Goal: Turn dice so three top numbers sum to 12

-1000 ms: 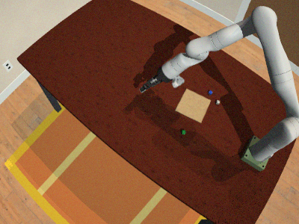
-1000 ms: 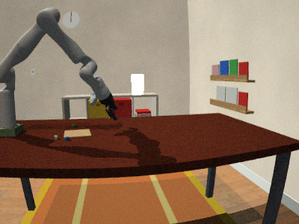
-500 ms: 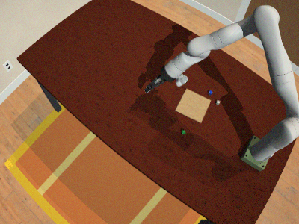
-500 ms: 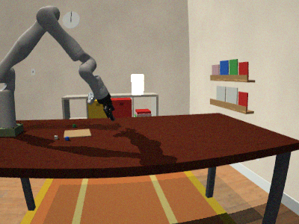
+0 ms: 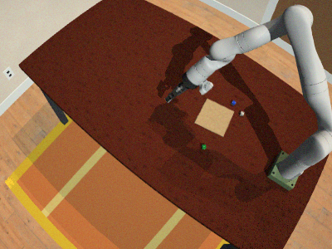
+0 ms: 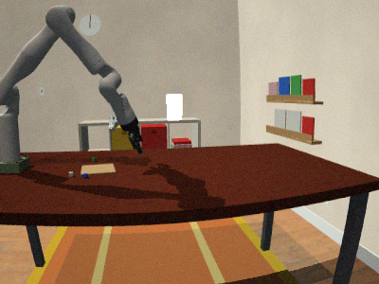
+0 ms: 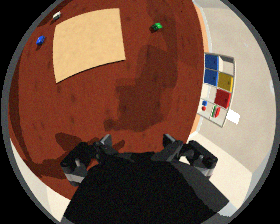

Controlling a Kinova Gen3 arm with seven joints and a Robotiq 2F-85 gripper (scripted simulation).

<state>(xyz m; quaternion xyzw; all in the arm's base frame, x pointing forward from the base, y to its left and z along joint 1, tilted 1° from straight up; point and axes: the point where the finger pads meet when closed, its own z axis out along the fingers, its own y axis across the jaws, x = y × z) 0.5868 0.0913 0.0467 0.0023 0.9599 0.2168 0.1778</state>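
The blue die lies 20 cm to the right of my hand, 20 cm behind it and 7 cm below it. Also, from my hand: white die 26 cm behind, 18 cm to the right, 7 cm below; green die 23 cm behind, 7 cm below, 6 cm to the left; tan mat 18 cm behind, 8 cm to the right, 8 cm below.
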